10 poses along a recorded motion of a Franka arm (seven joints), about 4.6 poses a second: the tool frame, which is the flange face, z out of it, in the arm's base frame.
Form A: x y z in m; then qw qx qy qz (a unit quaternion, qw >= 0).
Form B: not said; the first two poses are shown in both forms.
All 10 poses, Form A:
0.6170 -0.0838 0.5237 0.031 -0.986 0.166 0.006
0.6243 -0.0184 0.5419 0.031 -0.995 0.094 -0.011
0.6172 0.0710 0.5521 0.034 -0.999 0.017 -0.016
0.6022 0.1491 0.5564 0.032 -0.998 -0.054 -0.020
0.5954 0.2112 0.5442 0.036 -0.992 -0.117 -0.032
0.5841 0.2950 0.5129 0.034 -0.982 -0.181 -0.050
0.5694 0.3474 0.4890 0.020 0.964 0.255 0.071
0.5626 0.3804 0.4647 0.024 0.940 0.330 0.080
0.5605 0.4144 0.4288 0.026 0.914 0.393 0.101
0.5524 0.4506 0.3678 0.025 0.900 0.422 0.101
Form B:
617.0 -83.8 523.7 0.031 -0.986 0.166 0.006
624.3 -18.4 541.9 0.031 -0.995 0.094 -0.011
617.2 71.0 552.1 0.034 -0.999 0.017 -0.016
602.2 149.1 556.4 0.032 -0.998 -0.054 -0.020
595.4 211.2 544.2 0.036 -0.992 -0.117 -0.032
584.1 295.0 512.9 0.034 -0.982 -0.181 -0.050
569.4 347.4 489.0 0.020 0.964 0.255 0.071
562.6 380.4 464.7 0.024 0.940 0.330 0.080
560.5 414.4 428.8 0.026 0.914 0.393 0.101
552.4 450.6 367.8 0.025 0.900 0.422 0.101

